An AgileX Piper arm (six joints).
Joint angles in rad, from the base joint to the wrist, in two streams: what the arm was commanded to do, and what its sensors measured. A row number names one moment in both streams.
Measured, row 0:
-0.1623 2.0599 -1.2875 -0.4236 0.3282 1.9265
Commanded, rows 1 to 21:
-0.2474 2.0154 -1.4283 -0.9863 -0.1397 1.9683
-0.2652 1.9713 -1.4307 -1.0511 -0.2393 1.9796
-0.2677 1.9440 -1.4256 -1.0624 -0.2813 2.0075
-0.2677 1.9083 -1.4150 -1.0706 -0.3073 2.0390
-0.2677 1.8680 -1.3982 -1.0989 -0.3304 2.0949
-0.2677 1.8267 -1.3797 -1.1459 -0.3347 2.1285
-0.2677 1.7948 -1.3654 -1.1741 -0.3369 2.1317
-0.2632 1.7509 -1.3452 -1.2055 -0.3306 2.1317
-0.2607 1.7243 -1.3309 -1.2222 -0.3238 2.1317
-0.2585 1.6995 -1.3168 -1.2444 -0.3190 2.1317
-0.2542 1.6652 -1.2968 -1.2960 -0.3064 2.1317
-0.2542 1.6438 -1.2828 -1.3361 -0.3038 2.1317
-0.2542 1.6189 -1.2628 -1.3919 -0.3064 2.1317
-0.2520 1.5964 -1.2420 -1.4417 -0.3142 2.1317
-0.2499 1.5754 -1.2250 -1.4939 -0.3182 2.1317
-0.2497 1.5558 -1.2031 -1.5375 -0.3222 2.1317
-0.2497 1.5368 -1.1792 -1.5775 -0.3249 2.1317
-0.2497 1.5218 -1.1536 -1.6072 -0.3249 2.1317
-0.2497 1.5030 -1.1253 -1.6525 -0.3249 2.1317
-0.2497 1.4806 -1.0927 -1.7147 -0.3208 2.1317
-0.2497 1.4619 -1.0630 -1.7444 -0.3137 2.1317
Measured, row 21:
-0.2527 1.5298 -1.1592 -1.5737 -0.3150 2.1280
